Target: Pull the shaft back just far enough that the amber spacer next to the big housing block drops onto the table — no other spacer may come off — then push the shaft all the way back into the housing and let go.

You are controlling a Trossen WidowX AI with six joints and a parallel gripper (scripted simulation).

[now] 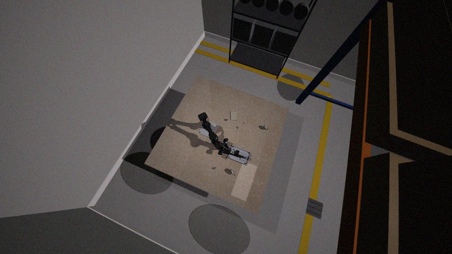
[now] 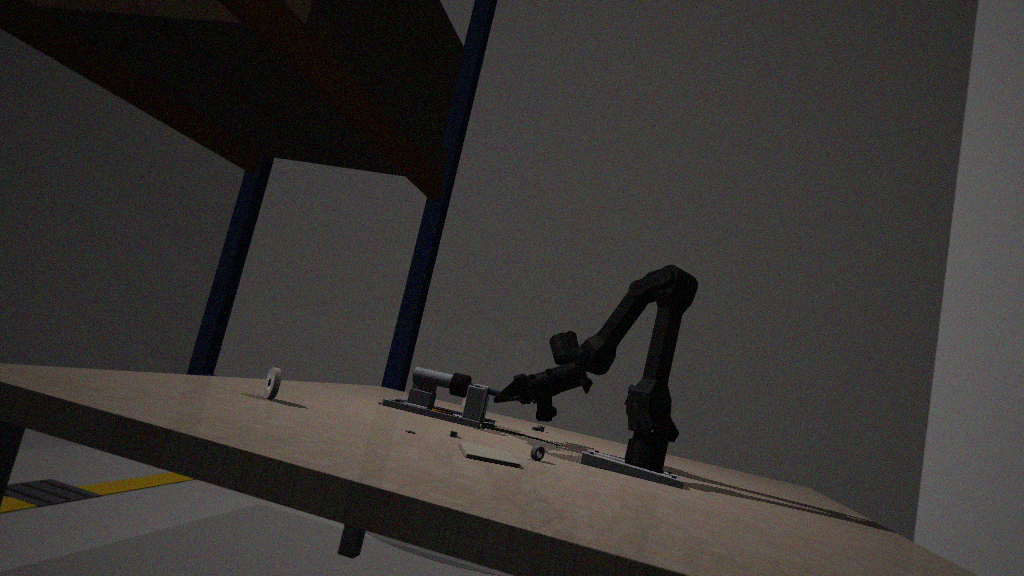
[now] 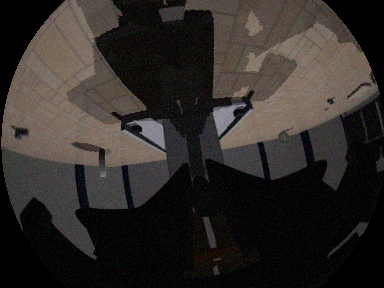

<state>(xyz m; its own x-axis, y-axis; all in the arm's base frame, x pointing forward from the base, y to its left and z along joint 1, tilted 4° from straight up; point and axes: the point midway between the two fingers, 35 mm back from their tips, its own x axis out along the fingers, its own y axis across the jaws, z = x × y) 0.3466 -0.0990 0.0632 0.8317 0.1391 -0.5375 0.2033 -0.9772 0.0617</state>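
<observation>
The amber spacer is 11 cm ahead of my gripper tip, 2 cm to the left of it and 5 cm below it. From my gripper tip the other things lie so: flat plate: 19 cm behind, 41 cm to the left, 6 cm below.
</observation>
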